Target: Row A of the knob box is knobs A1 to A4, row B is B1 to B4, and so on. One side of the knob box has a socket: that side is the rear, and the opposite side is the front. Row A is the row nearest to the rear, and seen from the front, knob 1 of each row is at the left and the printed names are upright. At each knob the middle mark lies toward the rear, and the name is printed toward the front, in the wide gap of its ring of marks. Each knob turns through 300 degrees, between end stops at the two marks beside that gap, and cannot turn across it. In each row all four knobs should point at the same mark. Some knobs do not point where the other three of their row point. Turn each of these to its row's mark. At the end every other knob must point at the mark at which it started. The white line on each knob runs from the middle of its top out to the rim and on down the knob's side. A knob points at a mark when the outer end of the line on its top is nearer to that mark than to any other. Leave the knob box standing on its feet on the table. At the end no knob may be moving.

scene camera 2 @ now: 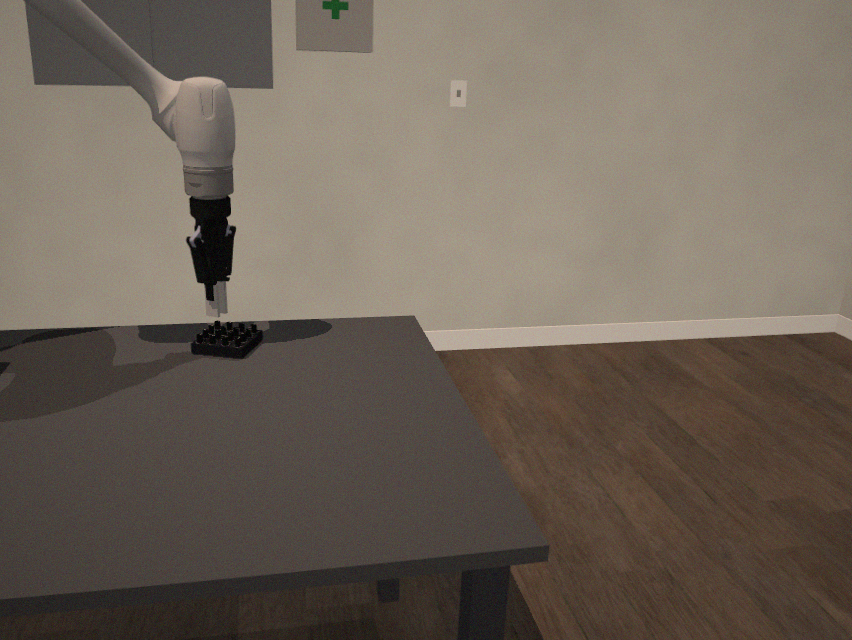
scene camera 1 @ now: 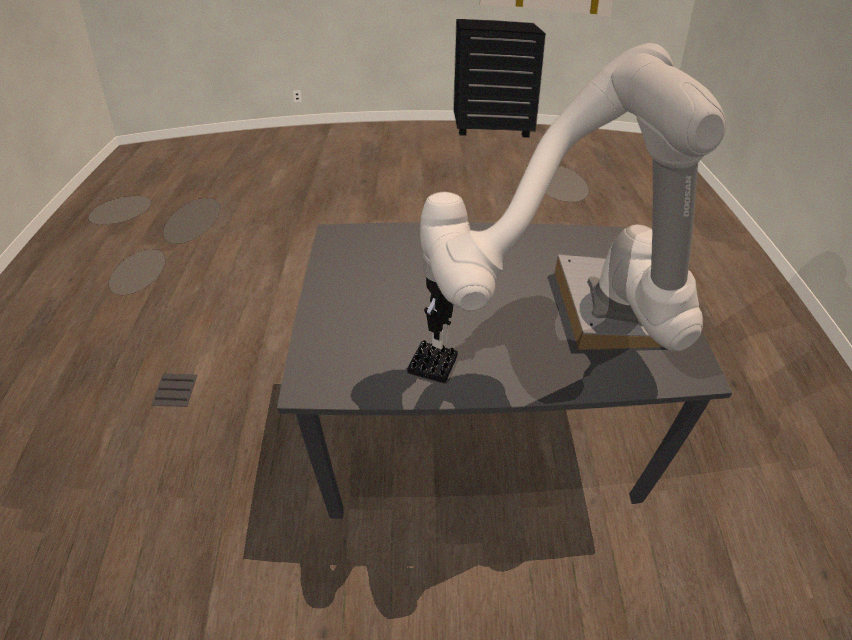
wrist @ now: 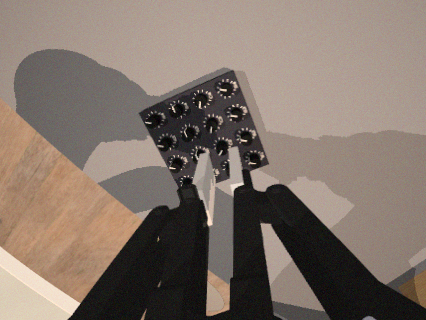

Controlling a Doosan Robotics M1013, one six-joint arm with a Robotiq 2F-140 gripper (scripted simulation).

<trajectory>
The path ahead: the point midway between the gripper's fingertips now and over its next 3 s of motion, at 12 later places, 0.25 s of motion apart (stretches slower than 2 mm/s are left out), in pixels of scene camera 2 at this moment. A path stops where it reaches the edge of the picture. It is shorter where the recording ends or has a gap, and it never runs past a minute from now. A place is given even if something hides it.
My gripper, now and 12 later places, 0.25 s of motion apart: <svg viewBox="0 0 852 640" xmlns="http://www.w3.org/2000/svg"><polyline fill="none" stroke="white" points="217,314 217,318 217,321 217,325 217,327 217,328 218,329 218,332 218,333 218,335 218,334 217,330 217,323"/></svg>
</trajectory>
